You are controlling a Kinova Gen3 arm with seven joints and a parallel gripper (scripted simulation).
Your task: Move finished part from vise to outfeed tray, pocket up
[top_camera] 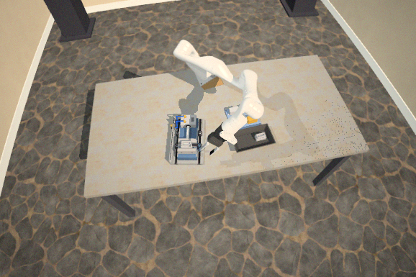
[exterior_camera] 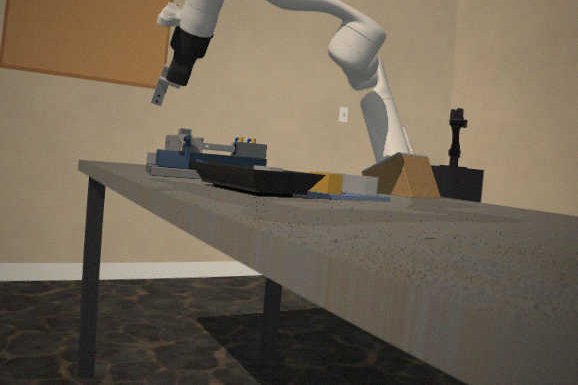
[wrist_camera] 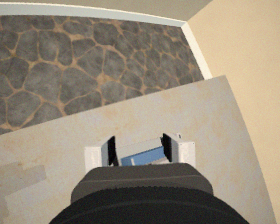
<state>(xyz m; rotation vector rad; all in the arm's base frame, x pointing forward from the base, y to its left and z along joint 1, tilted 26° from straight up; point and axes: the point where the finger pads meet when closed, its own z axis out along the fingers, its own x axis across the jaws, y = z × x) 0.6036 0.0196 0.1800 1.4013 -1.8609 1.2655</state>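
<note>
Now: the vise 16 cm behind my hand, 15 cm below it and 10 cm to the right of it. Also, from my hand: yellow block: 30 cm to the left, 25 cm behind, 16 cm below; blue fixture plate: 28 cm behind, 26 cm to the left, 18 cm below.
</note>
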